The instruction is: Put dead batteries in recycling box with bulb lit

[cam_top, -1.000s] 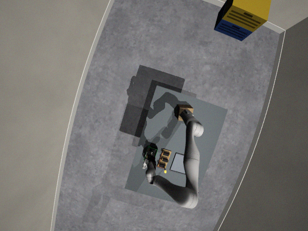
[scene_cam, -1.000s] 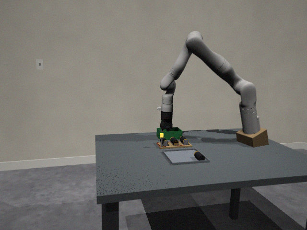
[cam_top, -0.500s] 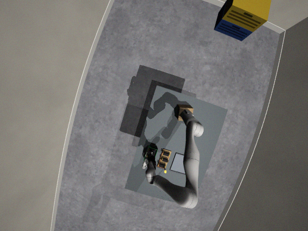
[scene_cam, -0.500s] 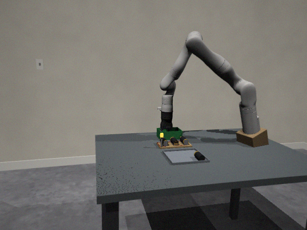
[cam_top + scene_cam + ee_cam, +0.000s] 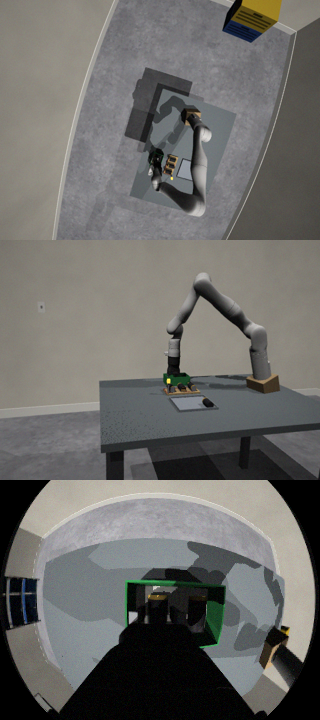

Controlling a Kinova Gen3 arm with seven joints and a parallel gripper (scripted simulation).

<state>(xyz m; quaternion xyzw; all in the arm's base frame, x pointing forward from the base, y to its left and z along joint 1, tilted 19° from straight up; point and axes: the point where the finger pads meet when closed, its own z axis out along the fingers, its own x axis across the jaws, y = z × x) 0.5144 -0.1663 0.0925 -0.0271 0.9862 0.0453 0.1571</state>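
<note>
The green recycling box is 3 cm behind my hand and 1 cm below it. Also, from my hand: grey tray: 3 cm behind, 34 cm to the left, 2 cm below.
</note>
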